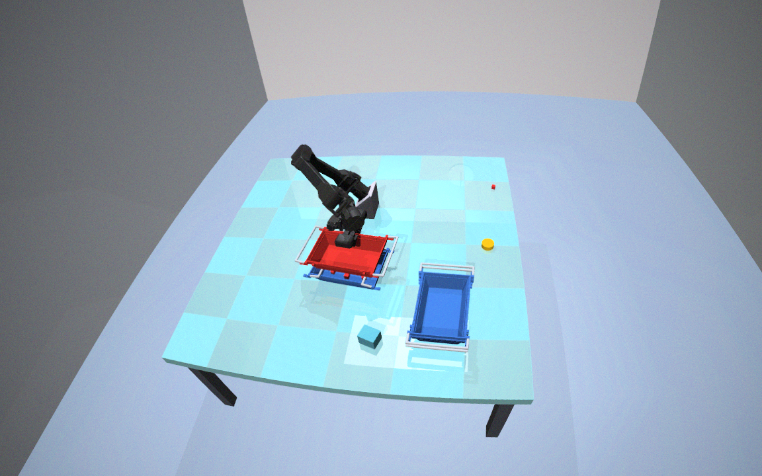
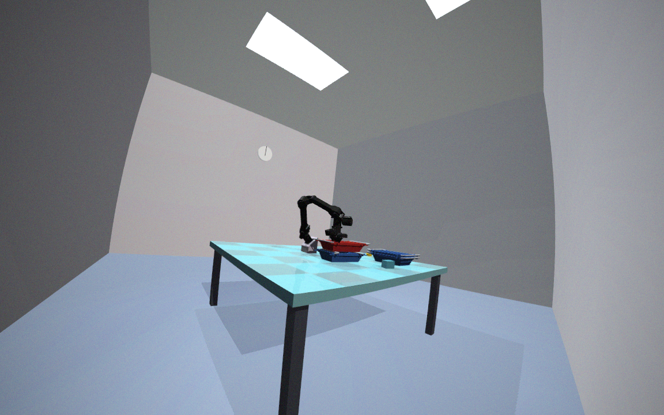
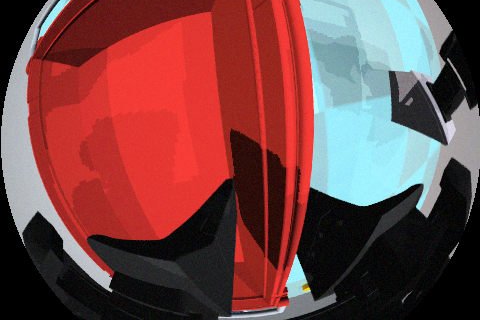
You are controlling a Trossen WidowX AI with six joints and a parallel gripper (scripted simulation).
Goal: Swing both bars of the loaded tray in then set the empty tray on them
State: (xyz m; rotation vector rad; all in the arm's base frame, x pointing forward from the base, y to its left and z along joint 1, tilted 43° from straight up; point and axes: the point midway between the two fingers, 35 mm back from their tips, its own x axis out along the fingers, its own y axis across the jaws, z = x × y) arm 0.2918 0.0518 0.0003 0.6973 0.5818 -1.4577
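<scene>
Right now the red tray is 70 mm ahead of my gripper tip and 30 mm above it. Also, from my gripper tip: yellow disc (130 mm behind, 500 mm to the left, 70 mm below); then teal cube (350 mm ahead, 140 mm to the left, 60 mm below); then small red block (520 mm behind, 510 mm to the left, 70 mm below).
</scene>
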